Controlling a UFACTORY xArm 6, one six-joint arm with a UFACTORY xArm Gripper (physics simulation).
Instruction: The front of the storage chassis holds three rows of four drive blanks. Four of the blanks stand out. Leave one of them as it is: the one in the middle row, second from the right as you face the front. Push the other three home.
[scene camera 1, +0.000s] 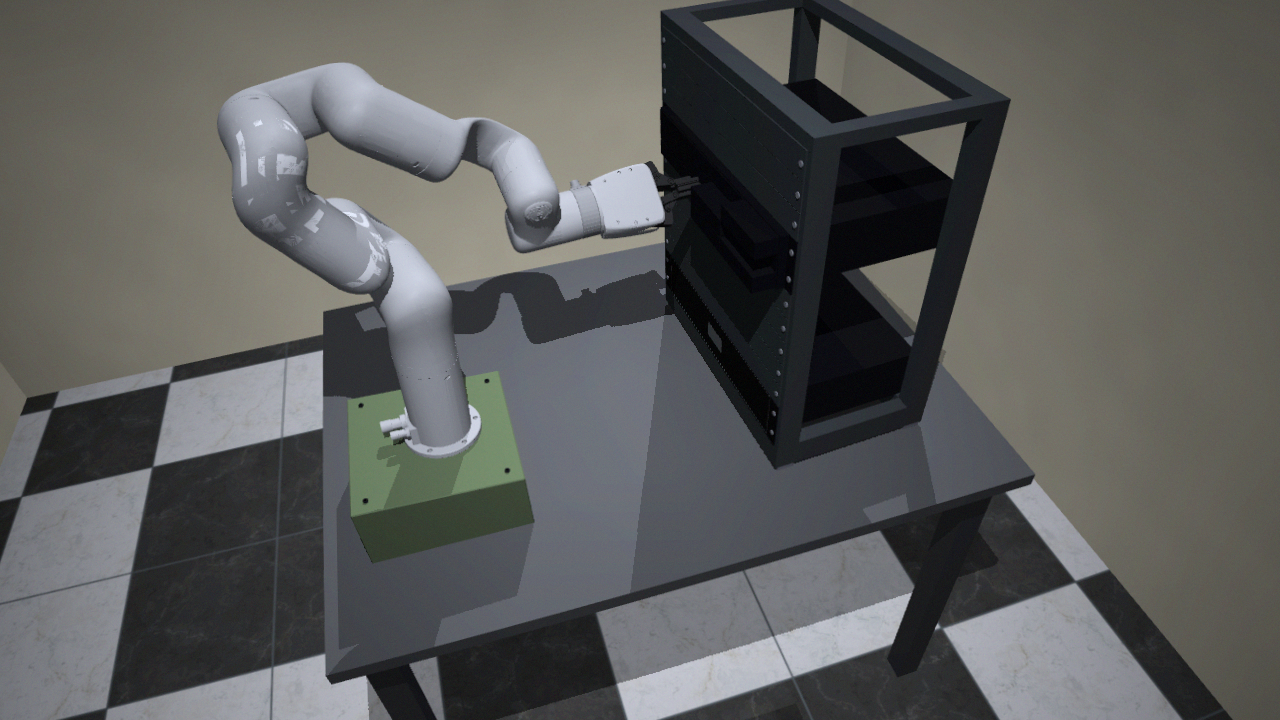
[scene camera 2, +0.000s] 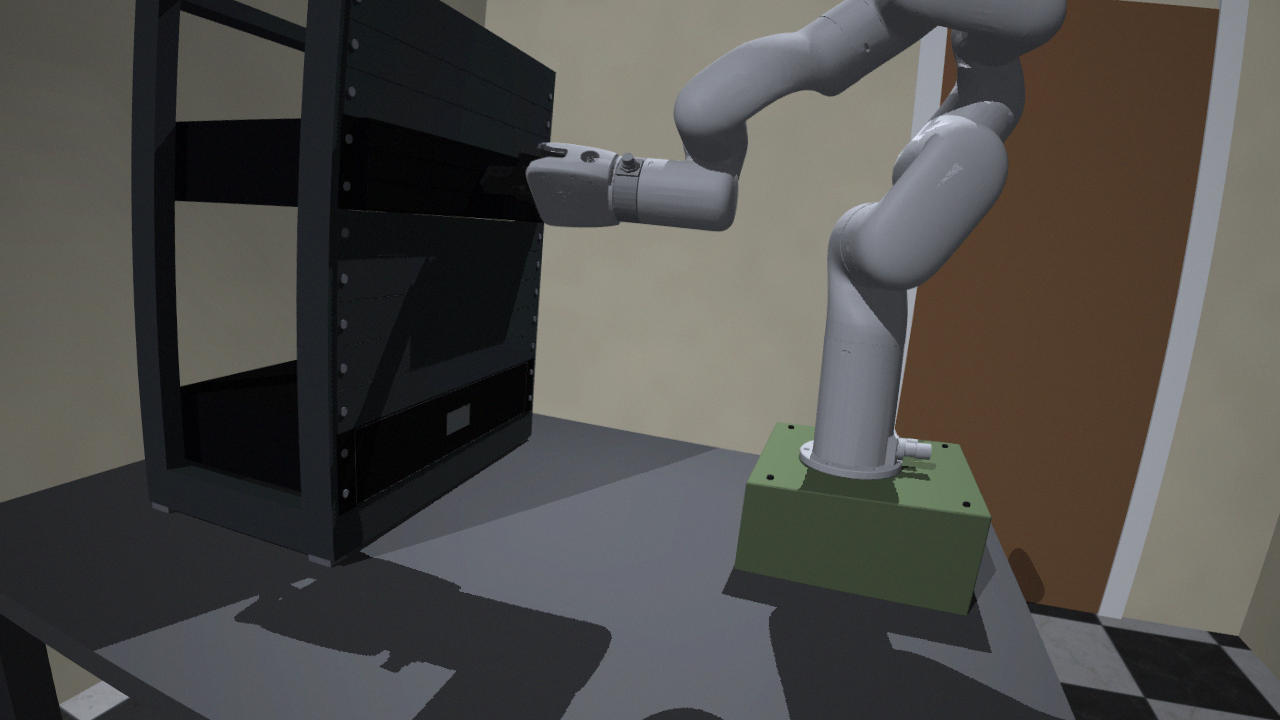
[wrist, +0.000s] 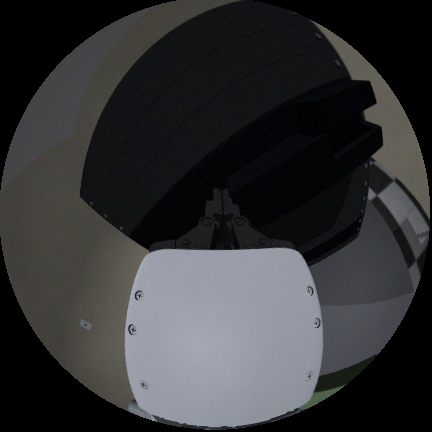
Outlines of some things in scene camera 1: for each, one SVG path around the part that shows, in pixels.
My gripper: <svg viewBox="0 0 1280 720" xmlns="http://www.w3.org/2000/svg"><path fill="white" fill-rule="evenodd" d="M699 177L691 178L691 176L673 179L659 173L654 163L649 161L645 164L627 166L589 181L587 186L592 190L600 212L601 232L599 235L603 239L623 238L657 231L659 227L670 227L673 224L672 209L676 201L691 197L691 186L701 184L699 183ZM658 192L671 191L671 193L662 197L659 196Z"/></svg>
A rack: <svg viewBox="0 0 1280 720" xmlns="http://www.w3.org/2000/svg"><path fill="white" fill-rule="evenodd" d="M661 10L662 107L660 109L660 133L664 175L673 179L691 176L691 178L699 177L699 183L701 183L691 186L690 198L676 201L672 209L673 224L670 227L665 227L666 300L777 471L793 466L794 462L901 427L906 429L918 425L924 412L956 301L1011 99L840 0L726 0ZM881 402L868 408L801 428L802 423L878 399ZM936 248L911 347L845 278L842 272ZM967 122L953 179L897 138L897 136ZM821 19L952 100L873 116L865 115L815 78ZM788 84L781 84L703 22L794 8Z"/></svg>
